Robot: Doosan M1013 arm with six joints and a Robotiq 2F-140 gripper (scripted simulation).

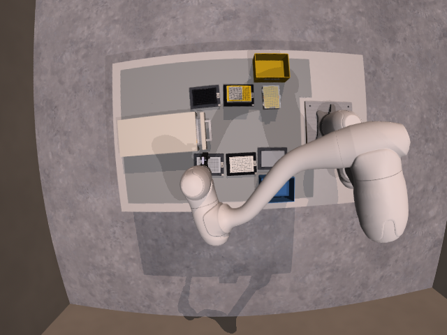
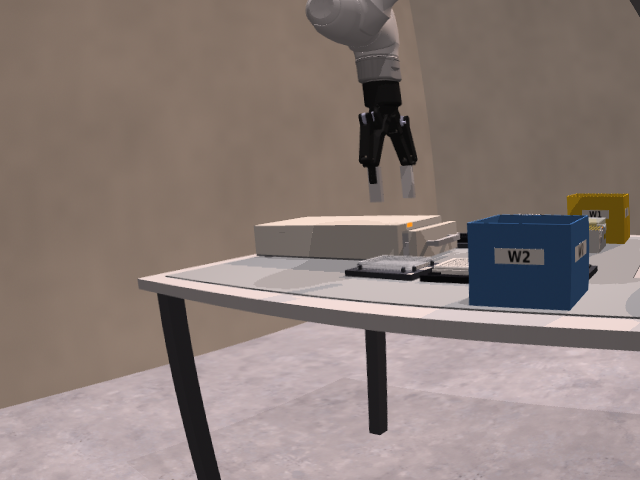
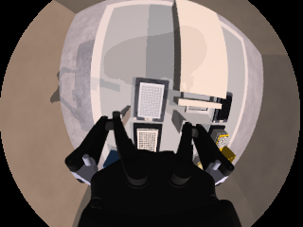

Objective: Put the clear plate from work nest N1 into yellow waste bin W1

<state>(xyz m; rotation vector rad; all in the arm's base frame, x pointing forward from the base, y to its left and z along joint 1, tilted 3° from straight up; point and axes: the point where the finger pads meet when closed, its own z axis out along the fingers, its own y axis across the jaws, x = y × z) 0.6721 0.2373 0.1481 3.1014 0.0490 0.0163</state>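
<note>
My hand is 150 mm above the clear plate. The rest, counted from my hand: blue bin W2: 360 mm behind, 130 mm below, 110 mm to the left; then white plate: 170 mm behind, 140 mm below, 10 mm to the right; then black plate: 370 mm to the right, 140 mm below, 40 mm ahead.
</note>
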